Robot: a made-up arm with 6 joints. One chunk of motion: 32 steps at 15 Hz.
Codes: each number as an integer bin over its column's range. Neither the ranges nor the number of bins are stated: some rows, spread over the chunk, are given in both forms.
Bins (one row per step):
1: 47 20 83 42 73 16
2: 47 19 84 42 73 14
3: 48 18 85 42 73 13
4: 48 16 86 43 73 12
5: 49 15 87 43 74 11
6: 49 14 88 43 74 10
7: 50 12 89 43 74 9
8: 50 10 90 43 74 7
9: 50 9 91 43 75 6
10: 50 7 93 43 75 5
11: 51 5 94 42 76 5
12: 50 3 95 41 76 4
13: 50 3 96 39 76 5
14: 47 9 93 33 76 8
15: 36 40 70 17 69 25
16: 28 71 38 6 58 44
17: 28 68 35 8 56 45
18: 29 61 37 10 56 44
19: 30 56 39 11 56 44
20: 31 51 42 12 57 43
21: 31 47 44 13 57 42
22: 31 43 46 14 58 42
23: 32 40 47 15 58 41
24: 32 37 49 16 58 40
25: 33 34 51 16 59 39
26: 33 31 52 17 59 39
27: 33 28 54 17 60 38
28: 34 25 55 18 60 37
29: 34 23 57 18 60 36
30: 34 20 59 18 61 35
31: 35 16 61 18 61 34
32: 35 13 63 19 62 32
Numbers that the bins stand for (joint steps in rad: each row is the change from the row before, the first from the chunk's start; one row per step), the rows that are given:
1: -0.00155 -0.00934 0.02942 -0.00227 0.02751 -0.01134
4: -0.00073 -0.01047 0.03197 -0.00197 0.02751 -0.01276
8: 0.00091 -0.01217 0.03536 -0.00197 0.02910 -0.01453
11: 0.00173 -0.01359 0.03876 -0.00227 0.03229 -0.01523
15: -0.01055 -0.00369 0.01839 -0.00985 0.02112 -0.00816
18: -0.01627 0.00225 -0.00961 -0.01197 0.00037 -0.00144
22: -0.01464 -0.00284 -0.00197 -0.01076 0.00357 -0.00215
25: -0.01300 -0.00538 0.00227 -0.01015 0.00516 -0.00321
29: -0.01218 -0.00849 0.00736 -0.00955 0.00676 -0.00427
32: -0.01136 -0.01132 0.01245 -0.00924 0.00995 -0.00569
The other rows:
2: -0.00155 -0.00963 0.03027 -0.00227 0.02751 -0.01205
3: -0.00073 -0.00991 0.03112 -0.00227 0.02751 -0.01240
5: 0.00009 -0.01076 0.03282 -0.00197 0.02910 -0.01311
6: 0.00009 -0.01104 0.03367 -0.00197 0.02910 -0.01346
7: 0.00091 -0.01161 0.03452 -0.00197 0.02910 -0.01382
9: 0.00091 -0.01245 0.03621 -0.00197 0.03070 -0.01488
10: 0.00091 -0.01302 0.03791 -0.00197 0.03070 -0.01523
12: 0.00091 -0.01415 0.03961 -0.00258 0.03229 -0.01559
13: 0.00091 -0.01415 0.04045 -0.00318 0.03229 -0.01523
14: -0.00155 -0.01245 0.03791 -0.00500 0.03229 -0.01417
16: -0.01709 0.00508 -0.00876 -0.01318 0.00357 -0.00144
17: -0.01709 0.00423 -0.01130 -0.01258 0.00037 -0.00109
19: -0.01545 0.00084 -0.00791 -0.01167 0.00037 -0.00144
20: -0.01464 -0.00058 -0.00536 -0.01136 0.00197 -0.00180
21: -0.01464 -0.00171 -0.00367 -0.01106 0.00197 -0.00215
23: -0.01382 -0.00369 -0.00112 -0.01045 0.00357 -0.00251
24: -0.01382 -0.00454 0.00058 -0.01015 0.00357 -0.00286
26: -0.01300 -0.00623 0.00312 -0.00985 0.00516 -0.00321
27: -0.01300 -0.00708 0.00482 -0.00985 0.00676 -0.00357
28: -0.01218 -0.00793 0.00567 -0.00955 0.00676 -0.00392
30: -0.01218 -0.00934 0.00906 -0.00955 0.00835 -0.00463
31: -0.01136 -0.01047 0.01076 -0.00955 0.00835 -0.00498

